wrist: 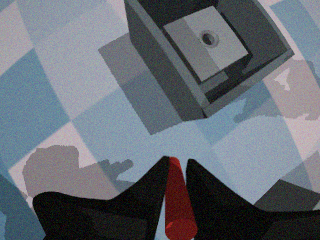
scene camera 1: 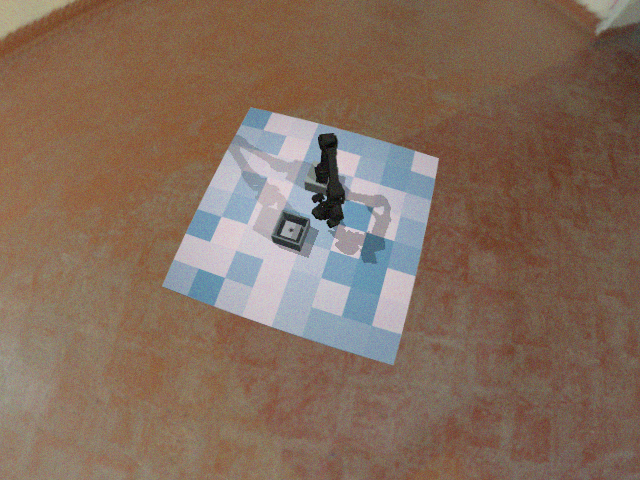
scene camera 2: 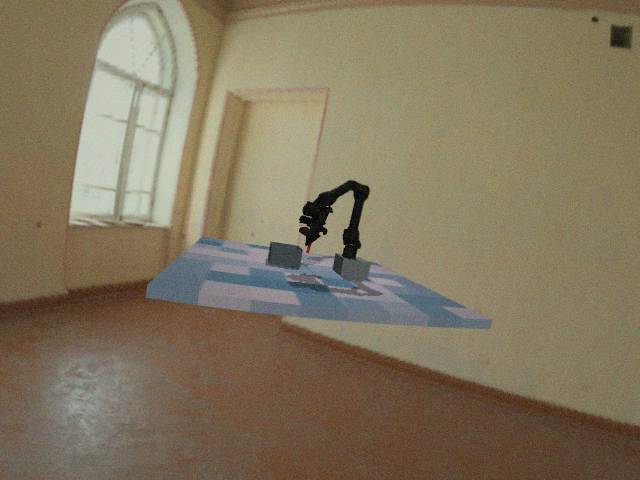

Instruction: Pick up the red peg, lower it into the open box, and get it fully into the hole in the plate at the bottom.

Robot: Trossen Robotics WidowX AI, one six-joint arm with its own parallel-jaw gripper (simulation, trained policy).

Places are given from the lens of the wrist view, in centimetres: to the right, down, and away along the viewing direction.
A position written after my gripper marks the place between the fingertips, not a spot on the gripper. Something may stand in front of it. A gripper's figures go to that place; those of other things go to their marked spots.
my gripper (wrist: 177, 163): 1, 3, 10
light grey plate (wrist: 207, 45): 6, -10, 18
